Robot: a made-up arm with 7 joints.
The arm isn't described. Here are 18 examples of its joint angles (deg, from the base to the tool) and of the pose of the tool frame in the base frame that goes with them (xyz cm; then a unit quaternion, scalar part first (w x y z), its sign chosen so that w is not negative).
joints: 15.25 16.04 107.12 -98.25 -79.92 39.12 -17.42
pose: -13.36 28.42 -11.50 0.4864 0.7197 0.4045 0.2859
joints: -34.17 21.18 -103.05 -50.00 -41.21 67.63 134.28
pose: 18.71 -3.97 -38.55 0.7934 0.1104 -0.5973 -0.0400
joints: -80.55 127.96 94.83 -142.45 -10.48 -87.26 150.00
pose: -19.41 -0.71 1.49 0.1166 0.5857 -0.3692 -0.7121
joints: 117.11 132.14 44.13 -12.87 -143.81 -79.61 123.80
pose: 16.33 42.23 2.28 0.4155 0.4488 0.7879 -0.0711
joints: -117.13 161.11 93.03 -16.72 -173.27 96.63 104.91
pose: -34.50 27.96 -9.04 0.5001 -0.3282 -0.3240 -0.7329
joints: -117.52 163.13 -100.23 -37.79 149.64 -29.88 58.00
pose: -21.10 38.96 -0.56 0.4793 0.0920 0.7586 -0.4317
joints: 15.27 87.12 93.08 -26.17 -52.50 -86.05 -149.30
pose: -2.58 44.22 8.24 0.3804 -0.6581 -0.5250 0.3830
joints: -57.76 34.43 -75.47 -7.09 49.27 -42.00 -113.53
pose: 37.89 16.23 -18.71 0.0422 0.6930 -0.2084 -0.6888
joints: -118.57 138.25 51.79 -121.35 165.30 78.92 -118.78
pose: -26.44 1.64 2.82 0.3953 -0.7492 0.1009 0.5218
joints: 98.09 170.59 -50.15 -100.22 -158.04 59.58 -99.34
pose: 6.24 31.56 -6.97 0.8558 -0.1370 0.4989 -0.0074
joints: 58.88 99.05 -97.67 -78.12 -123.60 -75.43 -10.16
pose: -26.68 27.26 -3.20 0.1643 0.9442 -0.0019 0.2856
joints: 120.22 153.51 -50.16 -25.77 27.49 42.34 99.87
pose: 18.18 41.03 -4.17 0.3854 0.7908 0.0383 -0.4739
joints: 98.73 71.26 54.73 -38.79 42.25 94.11 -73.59
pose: -17.88 39.60 8.24 0.7271 0.0183 0.6620 0.1809
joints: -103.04 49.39 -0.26 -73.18 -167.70 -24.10 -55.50
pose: 21.46 4.47 32.61 0.1614 -0.7761 -0.5914 0.1480
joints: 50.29 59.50 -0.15 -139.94 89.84 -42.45 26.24
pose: 8.41 10.07 -15.59 0.4811 -0.4392 -0.6499 0.3914
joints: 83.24 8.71 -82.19 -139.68 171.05 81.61 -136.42
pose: -2.42 -17.89 -9.64 0.0663 -0.5109 -0.7173 0.4692
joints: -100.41 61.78 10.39 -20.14 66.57 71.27 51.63
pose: 30.41 24.33 23.06 0.5807 -0.5947 -0.3478 0.4338
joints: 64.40 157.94 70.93 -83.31 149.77 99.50 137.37
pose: 36.18 -1.83 8.21 0.6106 0.1650 0.2263 0.7407
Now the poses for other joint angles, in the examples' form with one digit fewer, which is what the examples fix.
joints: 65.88 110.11 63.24 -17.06 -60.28 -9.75 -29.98
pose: 6.6 42.2 15.1 0.317 0.591 0.480 -0.565
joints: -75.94 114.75 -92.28 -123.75 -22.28 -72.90 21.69
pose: 21.0 15.0 -1.1 0.148 -0.218 -0.395 -0.880
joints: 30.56 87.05 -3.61 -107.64 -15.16 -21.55 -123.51
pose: 17.2 21.8 -13.3 0.428 -0.501 0.039 0.751
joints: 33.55 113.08 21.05 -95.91 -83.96 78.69 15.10
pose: 25.5 22.3 3.3 0.112 -0.954 0.150 0.234
